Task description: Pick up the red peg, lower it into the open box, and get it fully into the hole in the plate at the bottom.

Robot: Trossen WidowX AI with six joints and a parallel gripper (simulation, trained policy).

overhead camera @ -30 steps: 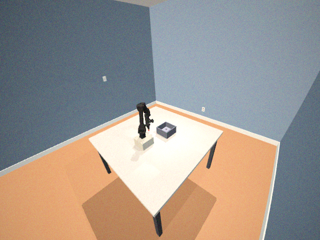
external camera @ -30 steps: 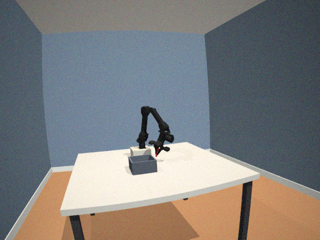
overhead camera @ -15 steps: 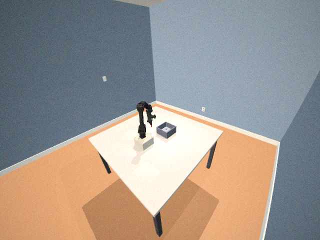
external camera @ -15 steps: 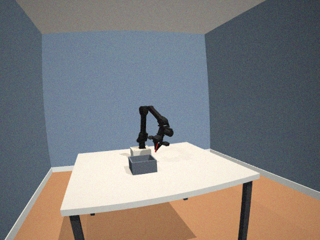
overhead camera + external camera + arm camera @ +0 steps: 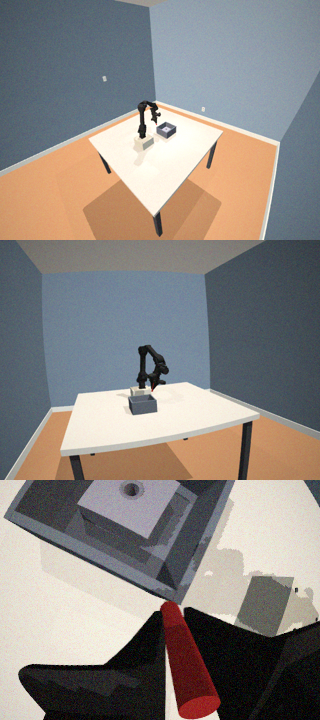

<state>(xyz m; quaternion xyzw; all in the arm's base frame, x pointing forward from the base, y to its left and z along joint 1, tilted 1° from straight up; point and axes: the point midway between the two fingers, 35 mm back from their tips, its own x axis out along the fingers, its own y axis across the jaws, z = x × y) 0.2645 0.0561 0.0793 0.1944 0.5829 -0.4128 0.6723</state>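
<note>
Right now my gripper tip is 8 cm short of the grey box, 10 cm to the left of it and 11 cm above it. From my gripper tip the other things lie so: red peg: 1 cm to the left, 2 cm above.
</note>
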